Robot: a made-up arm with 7 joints. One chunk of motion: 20 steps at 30 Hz.
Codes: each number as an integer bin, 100 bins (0 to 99) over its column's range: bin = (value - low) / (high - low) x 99, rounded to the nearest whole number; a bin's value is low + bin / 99 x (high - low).
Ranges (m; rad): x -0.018..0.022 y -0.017..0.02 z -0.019..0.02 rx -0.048..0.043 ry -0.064..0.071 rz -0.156..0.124
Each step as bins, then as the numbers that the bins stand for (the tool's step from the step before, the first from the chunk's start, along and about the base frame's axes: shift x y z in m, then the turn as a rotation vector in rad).
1 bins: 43 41 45 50 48 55
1 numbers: -0.00063 -0.00168 -0.00127 -0.00204 0.00145 -0.00044
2 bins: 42 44 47 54 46 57
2 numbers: -0.00103 -0.00056 -0.00048 0.00164 -0.00127 0.00521
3 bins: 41 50 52 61 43 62
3 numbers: -0.00143 0.00169 0.00148 0.00807 -0.00536 0.01935
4 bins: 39 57 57 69 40 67
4 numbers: -0.00224 0.00430 0.00345 0.01542 -0.00945 0.03349
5 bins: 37 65 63 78 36 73
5 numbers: -0.00305 0.00729 0.00582 0.02370 -0.01491 0.05046
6 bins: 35 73 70 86 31 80
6 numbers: -0.00386 0.01028 0.00858 0.03105 -0.02173 0.07026
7 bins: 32 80 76 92 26 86
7 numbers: -0.00507 0.01290 0.01094 0.03657 -0.02855 0.08723
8 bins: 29 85 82 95 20 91
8 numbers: -0.00628 0.01477 0.01330 0.03932 -0.03673 0.10137
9 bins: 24 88 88 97 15 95
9 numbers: -0.00830 0.01589 0.01567 0.04116 -0.04355 0.11269
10 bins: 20 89 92 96 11 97
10 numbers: -0.00992 0.01626 0.01724 0.04024 -0.04900 0.11834
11 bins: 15 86 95 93 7 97
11 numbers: -0.01194 0.01514 0.01842 0.03748 -0.05445 0.11834
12 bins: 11 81 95 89 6 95
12 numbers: -0.01356 0.01327 0.01842 0.03381 -0.05582 0.11269
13 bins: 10 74 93 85 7 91
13 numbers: -0.01396 0.01066 0.01764 0.03013 -0.05445 0.10137
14 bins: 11 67 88 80 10 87
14 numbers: -0.01356 0.00804 0.01567 0.02554 -0.05036 0.09006
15 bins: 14 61 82 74 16 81
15 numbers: -0.01234 0.00580 0.01330 0.02002 -0.04218 0.07309
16 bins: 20 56 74 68 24 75
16 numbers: -0.00992 0.00393 0.01015 0.01451 -0.03127 0.05612
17 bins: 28 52 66 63 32 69
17 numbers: -0.00669 0.00243 0.00700 0.00991 -0.02036 0.03915
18 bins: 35 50 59 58 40 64
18 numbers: -0.00386 0.00169 0.00424 0.00531 -0.00945 0.02501
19 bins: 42 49 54 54 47 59
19 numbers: -0.00103 0.00131 0.00227 0.00164 0.00009 0.01087
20 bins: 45 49 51 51 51 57
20 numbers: 0.00018 0.00131 0.00109 -0.00112 0.00555 0.00521
